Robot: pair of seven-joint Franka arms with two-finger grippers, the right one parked.
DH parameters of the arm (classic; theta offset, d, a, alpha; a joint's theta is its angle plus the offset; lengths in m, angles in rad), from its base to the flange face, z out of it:
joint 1: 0 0.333 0 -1.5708
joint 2: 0 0 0 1.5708
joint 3: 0 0.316 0.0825 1.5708
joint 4: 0 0 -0.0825 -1.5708
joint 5: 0 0.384 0 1.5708
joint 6: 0 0 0.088 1.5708
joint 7: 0 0.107 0 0
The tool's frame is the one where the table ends.
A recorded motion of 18 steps. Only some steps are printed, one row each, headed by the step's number.
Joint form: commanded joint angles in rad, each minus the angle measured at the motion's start. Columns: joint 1, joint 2, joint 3, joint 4, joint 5, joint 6, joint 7.
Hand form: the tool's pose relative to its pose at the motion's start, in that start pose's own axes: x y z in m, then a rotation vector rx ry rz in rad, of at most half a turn. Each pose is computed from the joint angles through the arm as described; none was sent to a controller.
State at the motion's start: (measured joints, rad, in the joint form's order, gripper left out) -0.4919 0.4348 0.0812 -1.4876 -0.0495 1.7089 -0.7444
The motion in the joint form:
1: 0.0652 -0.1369 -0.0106 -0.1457 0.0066 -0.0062 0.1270
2: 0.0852 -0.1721 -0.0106 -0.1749 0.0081 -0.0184 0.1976
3: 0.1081 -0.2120 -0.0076 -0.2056 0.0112 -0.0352 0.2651
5: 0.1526 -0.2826 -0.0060 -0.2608 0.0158 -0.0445 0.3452
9: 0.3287 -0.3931 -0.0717 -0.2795 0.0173 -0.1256 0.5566
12: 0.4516 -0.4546 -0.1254 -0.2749 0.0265 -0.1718 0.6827
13: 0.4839 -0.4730 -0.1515 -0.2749 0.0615 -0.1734 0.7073
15: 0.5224 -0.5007 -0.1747 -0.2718 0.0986 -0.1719 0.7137
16: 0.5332 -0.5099 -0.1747 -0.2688 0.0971 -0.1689 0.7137
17: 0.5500 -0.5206 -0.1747 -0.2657 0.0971 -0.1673 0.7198
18: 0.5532 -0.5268 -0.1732 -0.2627 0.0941 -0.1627 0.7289
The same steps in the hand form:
1: -0.0053 -0.0569 -0.0132 -0.0058 -0.0237 0.0728
2: -0.0060 -0.0742 -0.0186 -0.0075 -0.0317 0.1242
3: -0.0065 -0.0954 -0.0252 -0.0087 -0.0403 0.1672
5: -0.0073 -0.1315 -0.0367 -0.0227 -0.0399 0.2035
9: -0.0061 -0.2075 -0.0765 -0.0621 -0.0402 0.3114
12: -0.0090 -0.2533 -0.1029 -0.0744 -0.0188 0.3706
13: -0.0115 -0.2623 -0.1111 -0.0437 0.0065 0.3871
15: -0.0148 -0.2771 -0.1251 -0.0138 0.0457 0.3746
16: -0.0152 -0.2834 -0.1306 -0.0195 0.0594 0.3631
17: -0.0152 -0.2930 -0.1366 -0.0241 0.0731 0.3517
18: -0.0160 -0.2957 -0.1411 -0.0297 0.0859 0.3557

